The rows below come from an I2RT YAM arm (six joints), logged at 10 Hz.
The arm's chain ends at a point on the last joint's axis. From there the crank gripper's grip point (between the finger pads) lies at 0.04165 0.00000 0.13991 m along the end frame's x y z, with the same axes.
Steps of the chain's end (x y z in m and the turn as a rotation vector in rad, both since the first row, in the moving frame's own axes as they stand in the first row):
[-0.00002 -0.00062 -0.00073 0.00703 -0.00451 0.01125]
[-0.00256 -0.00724 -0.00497 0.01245 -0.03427 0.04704]
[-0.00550 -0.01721 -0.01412 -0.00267 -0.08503 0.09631]
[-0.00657 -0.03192 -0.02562 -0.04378 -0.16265 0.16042]
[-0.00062 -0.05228 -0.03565 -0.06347 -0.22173 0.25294]
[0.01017 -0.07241 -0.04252 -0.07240 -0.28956 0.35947]
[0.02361 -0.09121 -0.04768 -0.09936 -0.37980 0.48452]
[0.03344 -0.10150 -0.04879 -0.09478 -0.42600 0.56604]
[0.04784 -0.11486 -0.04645 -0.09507 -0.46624 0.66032]
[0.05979 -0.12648 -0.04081 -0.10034 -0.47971 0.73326]
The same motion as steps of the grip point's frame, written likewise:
[-0.00065 -0.00114 -0.00055 0.00703 -0.00451 0.01125]
[-0.00738 -0.00714 -0.00362 0.01245 -0.03427 0.04704]
[-0.01773 -0.01340 -0.01110 -0.00267 -0.08503 0.09631]
[-0.03069 -0.02090 -0.02103 -0.04378 -0.16265 0.16042]
[-0.03449 -0.03684 -0.03061 -0.06347 -0.22173 0.25294]
[-0.03503 -0.05493 -0.03755 -0.07240 -0.28956 0.35947]
[-0.03705 -0.07100 -0.04427 -0.09936 -0.37980 0.48452]
[-0.03483 -0.08308 -0.04636 -0.09478 -0.42600 0.56604]
[-0.02745 -0.09792 -0.04533 -0.09507 -0.46624 0.66032]
[-0.01876 -0.10957 -0.04050 -0.10034 -0.47971 0.73326]

